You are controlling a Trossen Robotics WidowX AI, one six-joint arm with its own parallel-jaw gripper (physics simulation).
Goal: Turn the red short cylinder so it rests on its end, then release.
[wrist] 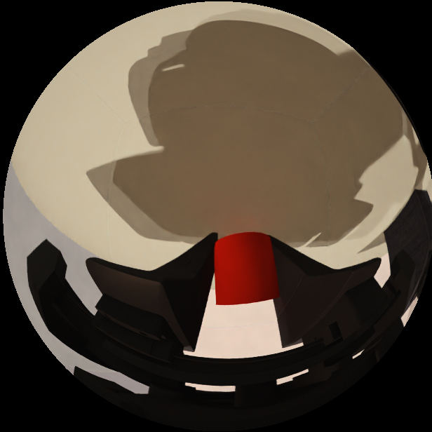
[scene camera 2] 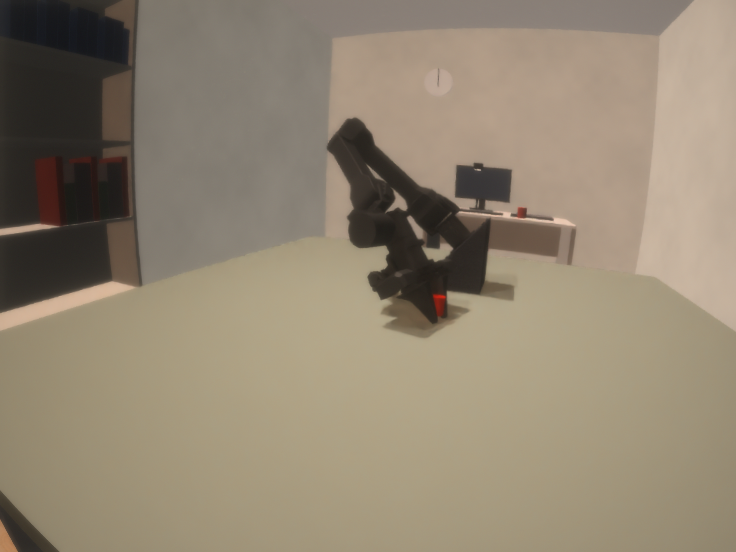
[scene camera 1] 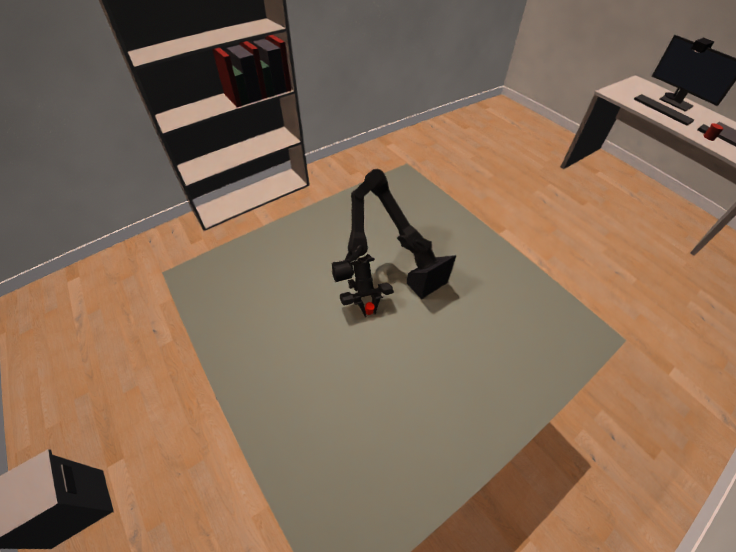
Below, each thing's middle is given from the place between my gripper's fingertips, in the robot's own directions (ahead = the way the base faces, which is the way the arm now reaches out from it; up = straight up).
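I see the red short cylinder (wrist: 244, 267), and it is 1 cm to the right of my hand and 3 cm above it.
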